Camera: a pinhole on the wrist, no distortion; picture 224 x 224 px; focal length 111.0 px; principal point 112.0 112.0 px. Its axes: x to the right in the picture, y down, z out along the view. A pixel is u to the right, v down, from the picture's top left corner.
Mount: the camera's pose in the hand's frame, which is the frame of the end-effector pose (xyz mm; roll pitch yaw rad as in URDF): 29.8 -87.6 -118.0 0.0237 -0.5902 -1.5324
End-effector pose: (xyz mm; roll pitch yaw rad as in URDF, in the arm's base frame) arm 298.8 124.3 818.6 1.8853 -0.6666 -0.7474
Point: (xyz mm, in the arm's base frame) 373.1 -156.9 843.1
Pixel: 186 193
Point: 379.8 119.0 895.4
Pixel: 68 193
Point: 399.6 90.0 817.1
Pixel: 165 174
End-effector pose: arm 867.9 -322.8 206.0 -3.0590 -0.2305 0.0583
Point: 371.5 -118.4 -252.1
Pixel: outside the picture
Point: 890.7 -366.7 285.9
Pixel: 25 128
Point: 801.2 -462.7 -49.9
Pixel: 107 75
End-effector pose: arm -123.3 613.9 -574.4 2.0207 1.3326 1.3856
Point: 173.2 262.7 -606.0
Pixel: 191 98
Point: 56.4 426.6 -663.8
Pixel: 175 122
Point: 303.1 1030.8 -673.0
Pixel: 30 157
